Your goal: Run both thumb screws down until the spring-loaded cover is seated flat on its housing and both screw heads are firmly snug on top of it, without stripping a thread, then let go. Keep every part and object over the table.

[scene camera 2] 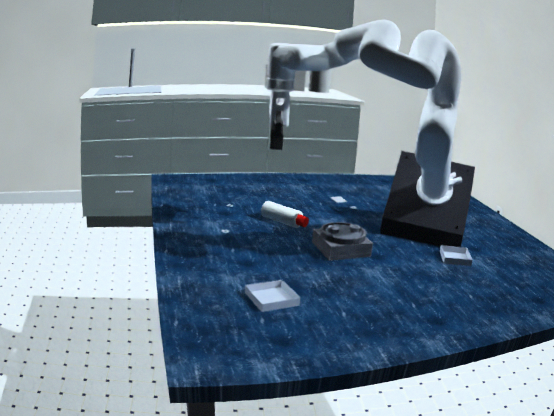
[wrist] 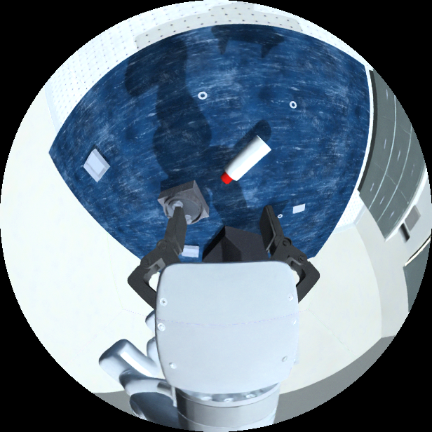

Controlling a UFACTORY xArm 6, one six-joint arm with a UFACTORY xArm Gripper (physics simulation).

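Places are measured from the arm's base along level axes (x left, y up, z ahead), in centimetres.
Pixels of known places: gripper, fingertip midpoint: (scene camera 2: 275,145); arm's base at its link origin: (scene camera 2: 434,188).
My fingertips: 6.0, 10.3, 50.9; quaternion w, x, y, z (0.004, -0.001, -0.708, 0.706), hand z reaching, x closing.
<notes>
For each thing: its middle in the pictures, then the offset to it from my fingertips, as dx, dy, dz. "*": a spot on its surface instead.
- square grey housing at the middle of its body: (scene camera 2: 342,239) +11.2, -22.0, -19.5
- round dark cover at a spot on its surface: (scene camera 2: 345,240) * +17.5, -19.6, -19.1
- white bottle at the middle of its body: (scene camera 2: 285,215) -6.3, -22.3, -4.5
- larger tray at the middle of its body: (scene camera 2: 272,295) +41.2, -23.8, -0.4
- small tray at the middle of its body: (scene camera 2: 455,255) +15.1, -23.8, -53.9
- white card at the middle of its body: (scene camera 2: 338,199) -32.3, -24.7, -24.1
The square grey housing (scene camera 2: 345,250) (wrist: 181,190) stands on the blue table. The round dark cover (scene camera 2: 345,240) (wrist: 196,212) is on top of it; any gap beneath the cover is too small to tell. Two screw heads show on the cover, a left one (scene camera 2: 334,229) and a right one (scene camera 2: 354,227) in the scene view; how snug they are cannot be told. My gripper (scene camera 2: 276,148) (wrist: 223,214) is open and empty, high above the table, to the left of the housing in the scene view. In the wrist view its left finger partly hides the cover and screws.
A white bottle (scene camera 2: 281,213) (wrist: 248,157) with a red cap lies near the housing. A larger tray (scene camera 2: 272,296) (wrist: 96,165) and a small tray (scene camera 2: 456,256) (wrist: 190,250) stand apart. A white card (scene camera 2: 338,199) (wrist: 299,208), small rings and the black robot base (scene camera 2: 425,233) are also there.
</notes>
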